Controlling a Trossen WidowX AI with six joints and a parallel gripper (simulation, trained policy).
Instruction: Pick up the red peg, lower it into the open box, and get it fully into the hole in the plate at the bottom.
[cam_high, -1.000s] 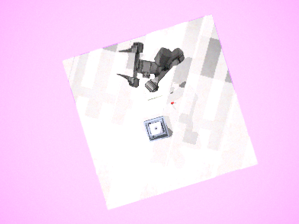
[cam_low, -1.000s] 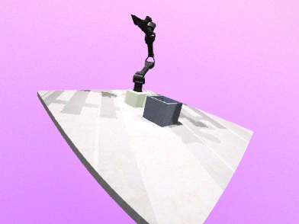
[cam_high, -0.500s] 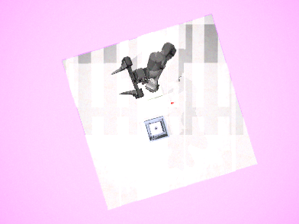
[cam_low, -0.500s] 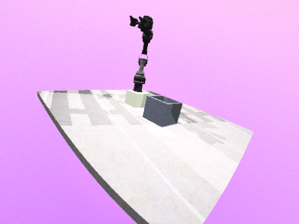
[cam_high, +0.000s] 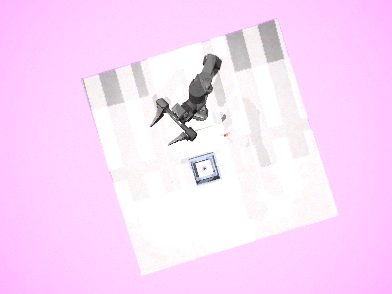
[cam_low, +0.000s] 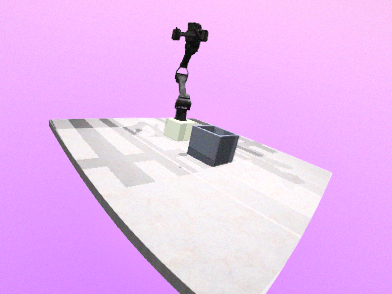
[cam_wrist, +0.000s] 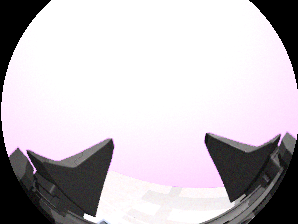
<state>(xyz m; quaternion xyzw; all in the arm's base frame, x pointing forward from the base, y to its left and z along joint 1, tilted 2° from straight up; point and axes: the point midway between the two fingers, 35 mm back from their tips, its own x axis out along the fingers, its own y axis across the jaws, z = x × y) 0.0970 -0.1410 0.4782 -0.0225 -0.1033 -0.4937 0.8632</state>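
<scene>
Right now the red peg is 54 cm below my gripper tip, 31 cm to the left of it and 4 cm ahead of it. From my gripper tip the other things lie so: pale plate (54 cm below, 21 cm ahead, 14 cm to the left).
</scene>
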